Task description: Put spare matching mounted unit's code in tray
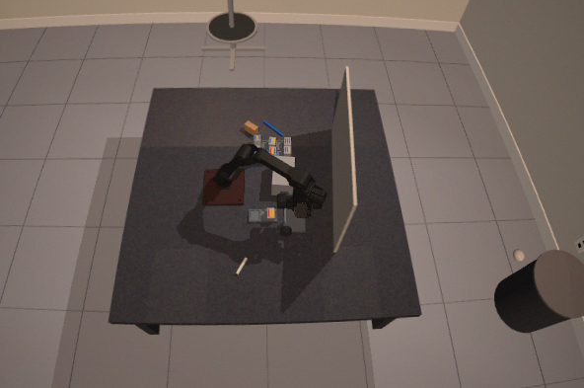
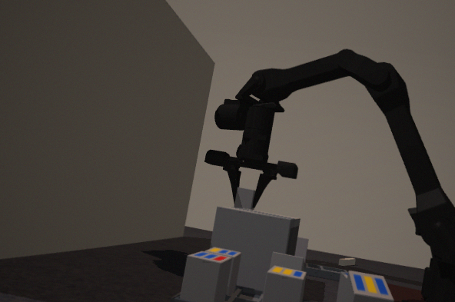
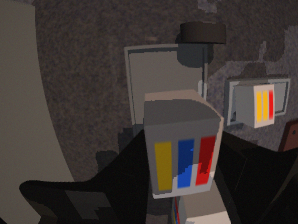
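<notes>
Right now my gripper tip is 10 mm past the grey tray and 100 mm above it. Round my gripper tip: mounted unit (90 mm behind, 210 mm to the left, 50 mm below); then tall upright panel (160 mm ahead, 220 mm to the left, 120 mm above); then blue stick (190 mm behind, 510 mm to the left, 100 mm below).
</notes>
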